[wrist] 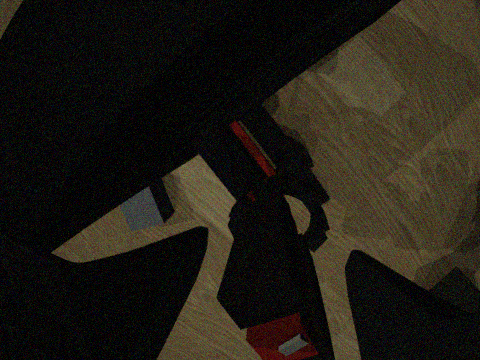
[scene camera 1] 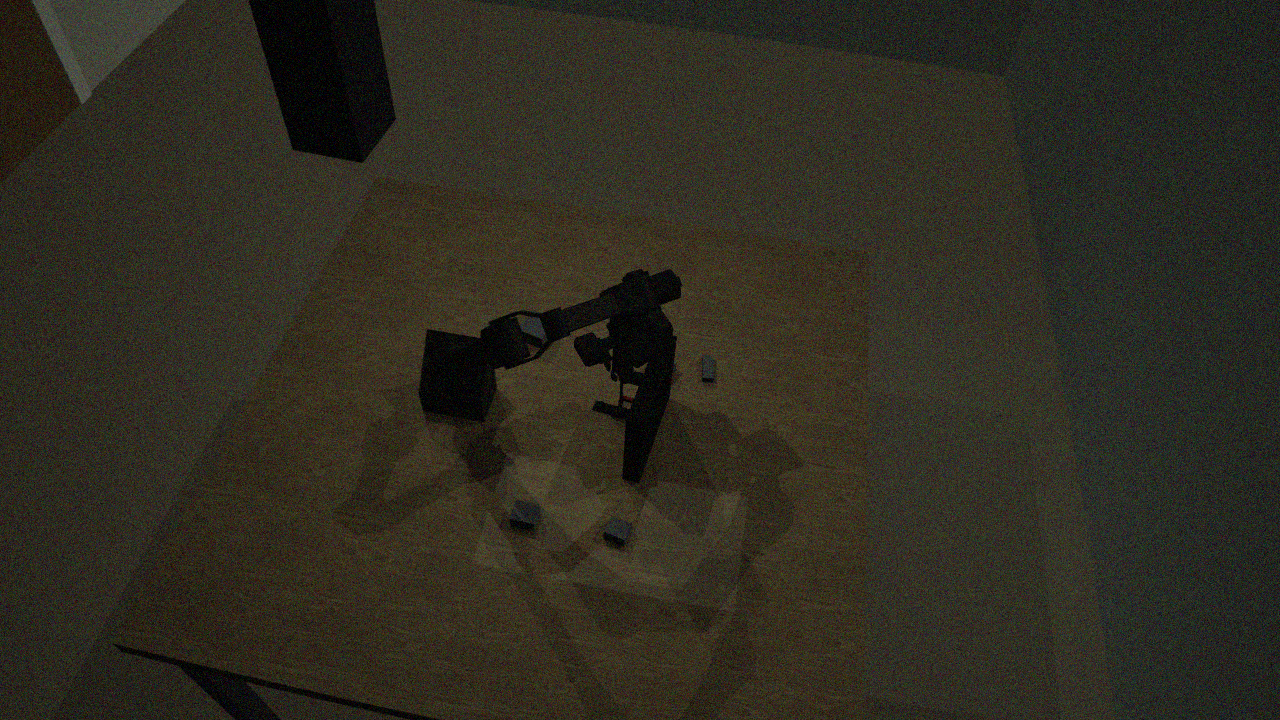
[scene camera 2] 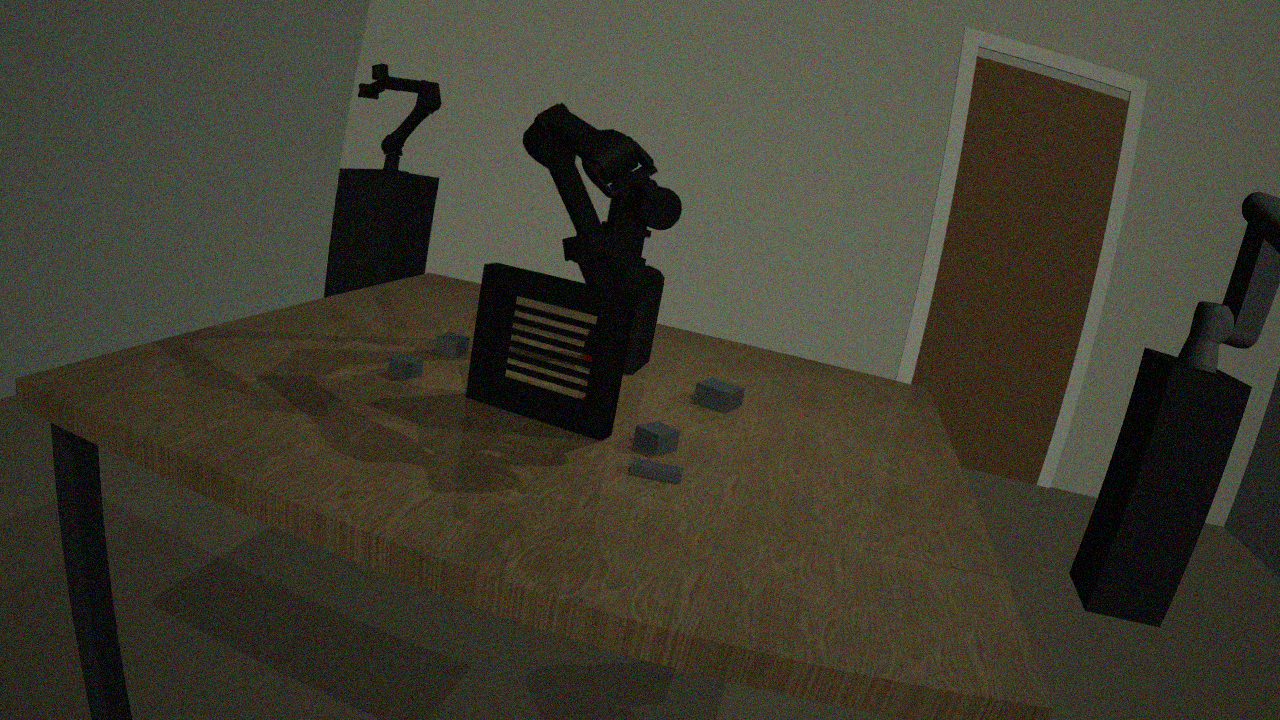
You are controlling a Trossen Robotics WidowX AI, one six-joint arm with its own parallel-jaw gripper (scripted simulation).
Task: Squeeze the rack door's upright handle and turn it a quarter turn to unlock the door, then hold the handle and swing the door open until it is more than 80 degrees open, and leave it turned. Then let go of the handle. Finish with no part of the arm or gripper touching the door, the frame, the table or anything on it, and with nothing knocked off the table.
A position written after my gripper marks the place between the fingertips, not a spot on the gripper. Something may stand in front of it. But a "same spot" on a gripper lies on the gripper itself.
Labels:
my gripper: wrist 280, 250; scene camera 1; scene camera 2
same spot on black rack: [wrist: 89, 89] = [scene camera 1: 654, 357]
same spot on my gripper: [scene camera 1: 607, 361] = [scene camera 2: 586, 269]

